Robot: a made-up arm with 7 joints. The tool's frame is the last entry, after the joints.
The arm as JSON. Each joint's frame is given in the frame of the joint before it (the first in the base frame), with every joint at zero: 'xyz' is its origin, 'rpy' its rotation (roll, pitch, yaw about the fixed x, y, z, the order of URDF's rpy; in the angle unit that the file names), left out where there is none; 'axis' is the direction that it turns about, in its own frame. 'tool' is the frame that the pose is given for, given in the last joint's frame.
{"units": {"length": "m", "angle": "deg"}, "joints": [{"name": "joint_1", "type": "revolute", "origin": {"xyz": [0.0, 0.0, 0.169], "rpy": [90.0, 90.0, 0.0]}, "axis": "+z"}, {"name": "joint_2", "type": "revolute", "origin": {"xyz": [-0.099, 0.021, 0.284], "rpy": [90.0, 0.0, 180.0]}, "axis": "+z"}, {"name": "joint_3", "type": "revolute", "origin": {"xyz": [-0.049, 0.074, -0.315], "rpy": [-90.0, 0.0, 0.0]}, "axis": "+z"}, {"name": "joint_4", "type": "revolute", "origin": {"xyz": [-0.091, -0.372, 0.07], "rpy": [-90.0, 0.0, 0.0]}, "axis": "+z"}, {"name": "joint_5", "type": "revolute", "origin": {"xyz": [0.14, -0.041, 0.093], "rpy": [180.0, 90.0, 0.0]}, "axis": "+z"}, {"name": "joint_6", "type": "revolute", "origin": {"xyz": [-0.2, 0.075, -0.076], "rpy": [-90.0, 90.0, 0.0]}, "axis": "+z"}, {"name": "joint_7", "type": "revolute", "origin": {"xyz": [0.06, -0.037, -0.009], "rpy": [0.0, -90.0, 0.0]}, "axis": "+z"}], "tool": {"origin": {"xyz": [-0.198, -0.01, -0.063], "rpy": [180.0, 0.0, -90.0]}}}
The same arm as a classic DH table. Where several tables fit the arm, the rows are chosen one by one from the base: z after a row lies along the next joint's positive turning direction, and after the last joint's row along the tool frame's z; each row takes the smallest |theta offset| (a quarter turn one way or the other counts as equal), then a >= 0, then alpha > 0; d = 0 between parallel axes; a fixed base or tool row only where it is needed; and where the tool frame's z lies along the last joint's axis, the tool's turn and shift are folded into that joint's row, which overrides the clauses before.
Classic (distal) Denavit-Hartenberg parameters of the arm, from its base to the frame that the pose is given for. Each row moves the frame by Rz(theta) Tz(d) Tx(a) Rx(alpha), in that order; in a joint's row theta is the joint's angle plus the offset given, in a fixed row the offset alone. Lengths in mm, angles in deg.
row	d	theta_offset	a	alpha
base (fixed)	169.0	0.00	0.0	90.00
joint_1	284.0	90.00	99.0	90.00
joint_2	-294.0	0.00	-49.0	-90.00
joint_3	144.0	0.00	-91.0	-90.00
joint_4	-279.0	-90.00	41.0	90.00
joint_5	-216.0	90.00	200.0	90.00
joint_6	66.0	0.00	-37.0	-90.00
joint_7	0.0	-87.11	-198.3	180.00
tool (fixed)	123.0	92.89	0.0	0.00

